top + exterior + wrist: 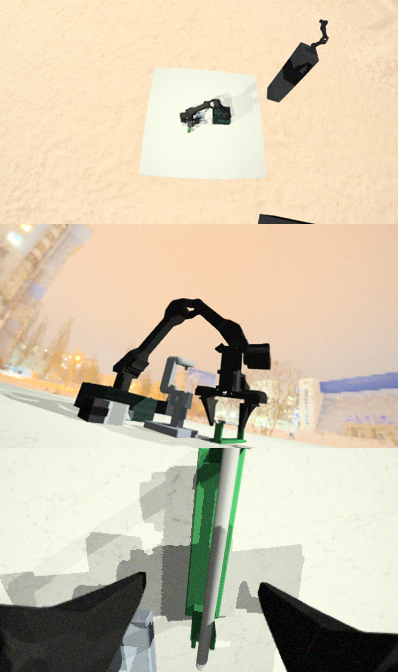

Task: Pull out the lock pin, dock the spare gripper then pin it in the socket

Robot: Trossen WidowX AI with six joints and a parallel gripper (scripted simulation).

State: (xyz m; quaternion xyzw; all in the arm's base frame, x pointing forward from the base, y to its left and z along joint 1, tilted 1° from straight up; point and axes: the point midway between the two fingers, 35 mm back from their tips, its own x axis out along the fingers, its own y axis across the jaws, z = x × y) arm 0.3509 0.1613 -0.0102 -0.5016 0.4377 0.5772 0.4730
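Right now my gripper tip is 2 cm to the right of the green cradle and 1 cm above it. Round my gripper tip: spare gripper (25 cm to the right, 12 cm behind, 1 cm below); then grey mount (10 cm to the right, 7 cm behind, 2 cm above).
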